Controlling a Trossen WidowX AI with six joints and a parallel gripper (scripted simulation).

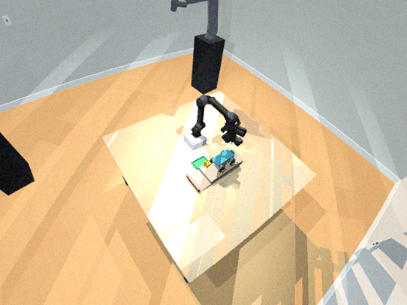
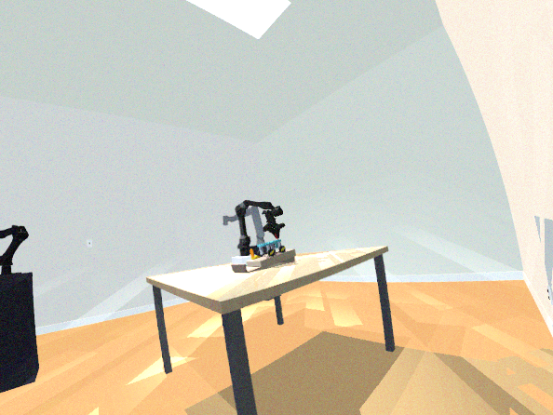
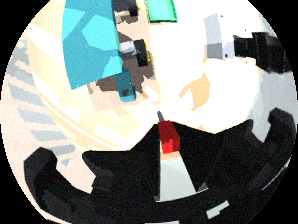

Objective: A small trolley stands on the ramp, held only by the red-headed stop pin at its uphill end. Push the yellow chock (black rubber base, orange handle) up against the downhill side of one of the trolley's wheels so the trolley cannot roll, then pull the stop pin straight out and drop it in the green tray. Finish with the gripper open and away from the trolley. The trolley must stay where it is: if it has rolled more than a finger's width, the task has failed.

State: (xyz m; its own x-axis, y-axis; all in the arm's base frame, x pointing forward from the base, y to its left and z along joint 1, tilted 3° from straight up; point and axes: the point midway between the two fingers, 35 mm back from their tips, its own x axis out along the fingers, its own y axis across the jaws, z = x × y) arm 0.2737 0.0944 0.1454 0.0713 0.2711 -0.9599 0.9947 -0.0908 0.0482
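The green tray lies 230 mm to the right of my gripper tip, 180 mm below it and 80 mm behind it. From my gripper tip the other things lie so: red-headed stop pin (right at my gripper tip); wooden ramp (140 mm to the right, 130 mm below, 50 mm ahead); teal trolley (140 mm to the right, 60 mm below, 50 mm ahead).
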